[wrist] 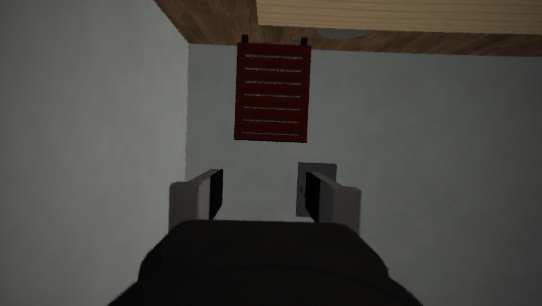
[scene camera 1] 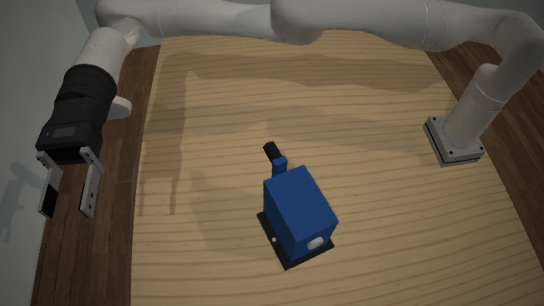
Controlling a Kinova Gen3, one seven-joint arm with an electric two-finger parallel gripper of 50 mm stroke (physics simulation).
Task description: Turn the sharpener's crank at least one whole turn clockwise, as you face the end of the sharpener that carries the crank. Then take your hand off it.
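Places are measured from the arm's base along level axes (x ahead, y left, z up), in millimetres.
Pixels of known places: gripper, fingertip midpoint: (wrist: 264, 188) (scene camera 1: 64, 214); arm's base at its link origin: (scene camera 1: 458, 134).
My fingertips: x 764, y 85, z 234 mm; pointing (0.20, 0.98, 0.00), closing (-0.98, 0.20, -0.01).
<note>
For each thing: its middle in the pictures, then the offset to it from my fingertips. "spot": a spot on its surface instead. Level surfaces: height alone.
- blue sharpener at a spot on its surface: (scene camera 1: 300, 205) spot: 296 mm back, 7 mm right, 153 mm down
- black handle at a spot on its surface: (scene camera 1: 270, 150) spot: 281 mm back, 112 mm right, 144 mm down
- wooden table at its surface level: 281 mm down
The blue sharpener (scene camera 1: 300, 205) stands on its dark base on the table in scene camera 1. Its blue crank arm (scene camera 1: 280, 167) is at the end toward the back left, with a black handle (scene camera 1: 270, 150) pointing away from the body. A pale round spot shows on the opposite end. My gripper (scene camera 1: 68, 207) (wrist: 264, 188) is open and empty. It is well to the left of the sharpener, beyond the table's left edge, and touches nothing. The sharpener does not show in the wrist view.
The wooden table (scene camera 1: 210, 280) (wrist: 400, 15) carries the arm's base (scene camera 1: 455, 157) at the right. My arm (scene camera 1: 350, 22) spans the back of the scene view. In the wrist view a red slatted panel (wrist: 272, 102) and a grey plate (wrist: 302, 200) are at the wall (wrist: 425, 150).
</note>
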